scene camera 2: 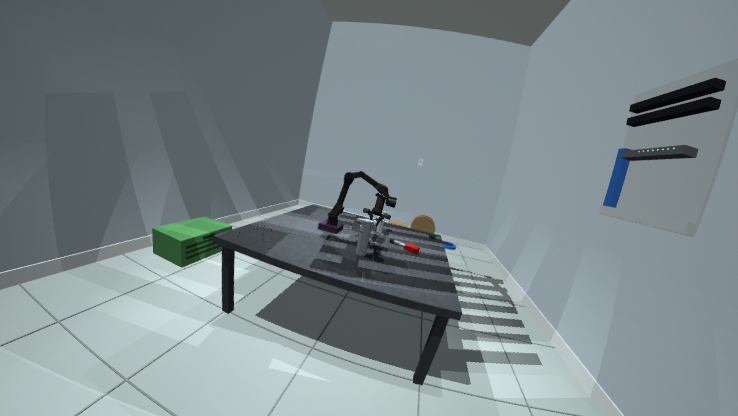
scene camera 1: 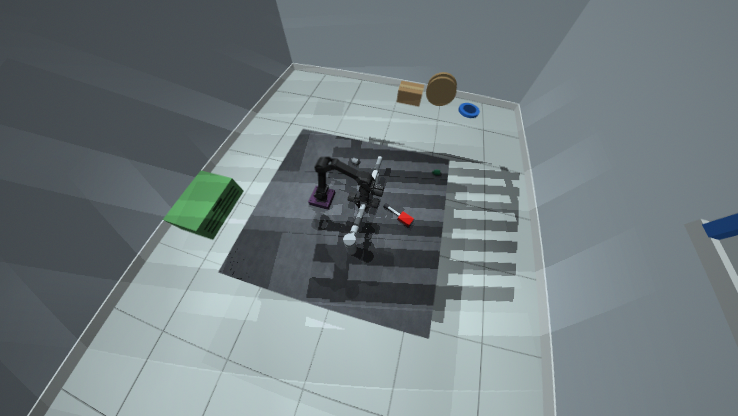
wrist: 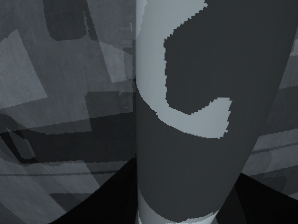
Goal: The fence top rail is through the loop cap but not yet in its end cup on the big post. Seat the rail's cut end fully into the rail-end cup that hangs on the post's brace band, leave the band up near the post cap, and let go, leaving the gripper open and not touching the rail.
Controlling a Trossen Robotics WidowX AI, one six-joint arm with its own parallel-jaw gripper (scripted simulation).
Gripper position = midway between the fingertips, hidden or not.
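Note:
Wrist view: my gripper (wrist: 172, 165), top rail (wrist: 205, 84).

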